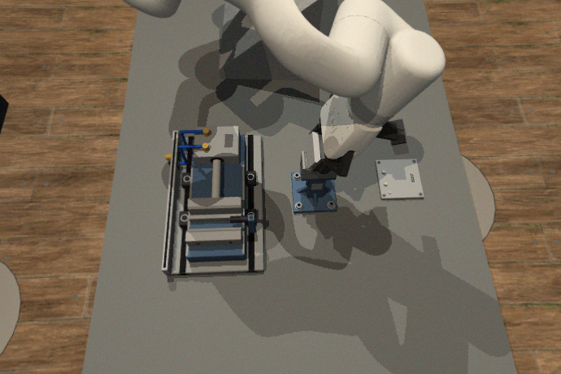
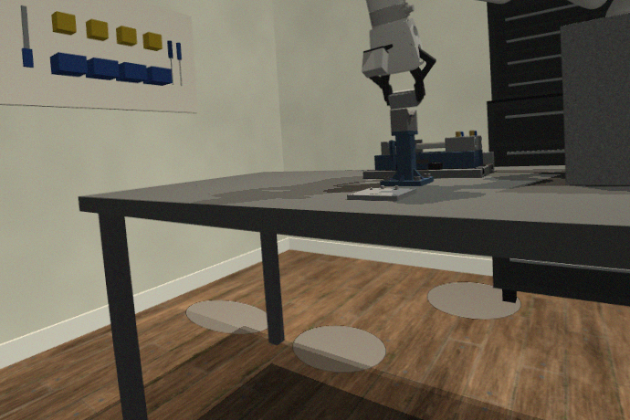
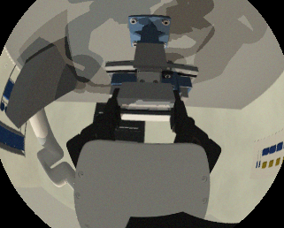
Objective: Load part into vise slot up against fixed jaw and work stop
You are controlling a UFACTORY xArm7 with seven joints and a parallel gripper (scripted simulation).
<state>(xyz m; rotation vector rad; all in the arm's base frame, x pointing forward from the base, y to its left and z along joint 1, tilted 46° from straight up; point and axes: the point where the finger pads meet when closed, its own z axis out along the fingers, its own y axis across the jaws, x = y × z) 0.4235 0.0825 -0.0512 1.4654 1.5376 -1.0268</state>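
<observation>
My hand is right at the part. From my hand the other things lie so: V-block post (14 cm below); cylinder rod (1 cm ahead, 20 cm to the right, 12 cm below); work stop (9 cm ahead, 15 cm to the right, 10 cm below).
</observation>
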